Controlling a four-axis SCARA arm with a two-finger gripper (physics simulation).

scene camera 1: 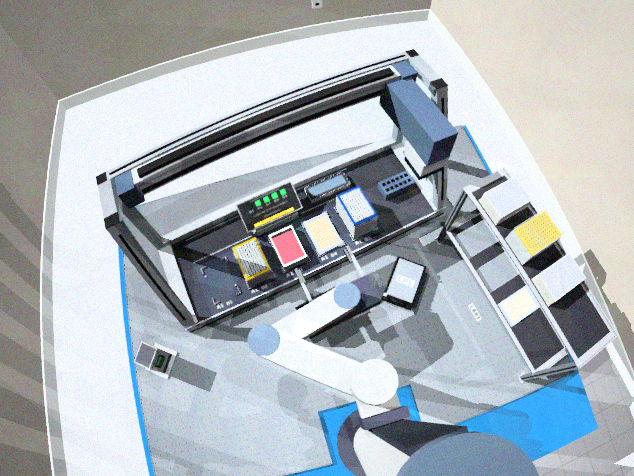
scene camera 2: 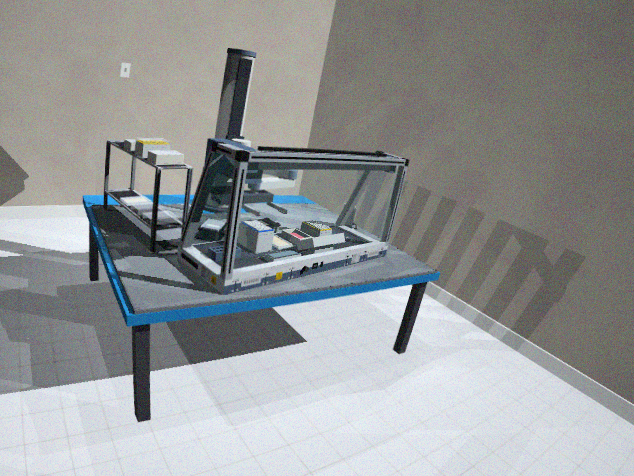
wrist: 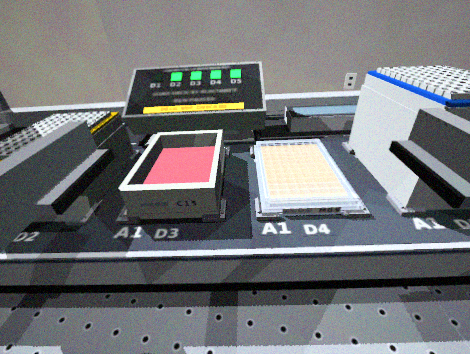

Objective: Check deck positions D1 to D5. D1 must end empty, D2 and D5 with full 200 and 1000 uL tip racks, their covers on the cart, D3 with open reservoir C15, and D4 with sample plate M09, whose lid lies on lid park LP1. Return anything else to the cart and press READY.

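Places are measured from the arm's base along level axes (x ahead, y left, z up), in metres.
Pixels of known places: gripper, fingertip midpoint: (scene camera 1: 321, 258) (scene camera 2: 273, 213) (wrist: 247, 133).
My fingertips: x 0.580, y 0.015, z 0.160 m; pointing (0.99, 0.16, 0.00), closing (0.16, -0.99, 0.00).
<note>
For each thing: its middle in the pictures, then the offset to it from my fingertips. "pt": a spot on its surface instead.
- Open reservoir C15 at the middle of its body: (wrist: 182, 166) (scene camera 1: 288, 247) (scene camera 2: 296, 236) dx +0.097, dy +0.088, dz -0.083 m
- sample plate at the middle of its body: (wrist: 296, 169) (scene camera 1: 322, 232) dx +0.120, dy -0.034, dz -0.091 m
- blue-rimmed tip rack at the middle of its body: (wrist: 426, 128) (scene camera 1: 356, 211) (scene camera 2: 255, 235) dx +0.143, dy -0.156, dz -0.050 m
- Lid park LP1 at a spot on its surface: (scene camera 1: 405, 280) pt dx -0.114, dy -0.242, dz -0.089 m
- cart at the middle of its body: (scene camera 1: 517, 281) (scene camera 2: 142, 190) dx -0.258, dy -0.552, dz +0.031 m
- yellow-topped rack at the middle of its body: (scene camera 1: 538, 232) (scene camera 2: 153, 142) dx -0.194, dy -0.539, dz +0.261 m
- pale plate at the middle of its body: (scene camera 1: 520, 304) (scene camera 2: 135, 200) dx -0.322, dy -0.565, dz -0.034 m
- deck screen at a spot on its surface: (wrist: 195, 90) (scene camera 1: 270, 208) pt dx +0.228, dy +0.112, dz -0.034 m
- small box with a green button, surface spot: (scene camera 1: 161, 360) pt dx -0.175, dy +0.570, dz -0.064 m
- gantry head at a spot on its surface: (scene camera 1: 425, 122) pt dx +0.154, dy -0.332, dz +0.339 m
My gripper (scene camera 1: 327, 272) (wrist: 247, 133) is open and empty, its fingers on either side of D3 and D4 in the wrist view, in front of the deck. D1 (scene camera 1: 207, 286) holds no item. The yellow-rimmed tip rack (scene camera 1: 250, 259) (scene camera 2: 317, 226) (wrist: 75, 121) is on D2. Open reservoir C15 (scene camera 1: 288, 247) (wrist: 182, 165) with red liquid is on D3. The sample plate (scene camera 1: 322, 234) (wrist: 302, 170) on D4 has a clear rim, apparently a lid; its label is unreadable. The blue-rimmed tip rack (scene camera 1: 356, 210) (scene camera 2: 257, 236) (wrist: 382, 120) is on D5. Lid park LP1 (scene camera 1: 405, 280) shows its label, no lid visible.
The cart (scene camera 1: 523, 279) (scene camera 2: 157, 204) holds white boxes (scene camera 1: 558, 279), a yellow-topped rack (scene camera 1: 537, 234) and, lower, a pale plate (scene camera 1: 518, 305). The deck screen (scene camera 1: 268, 207) (wrist: 195, 90) shows D2 to D5 green, D1 dark. A small box with a green button (scene camera 1: 161, 360) stands left. The gantry head (scene camera 1: 425, 122) overhangs the deck's right.
</note>
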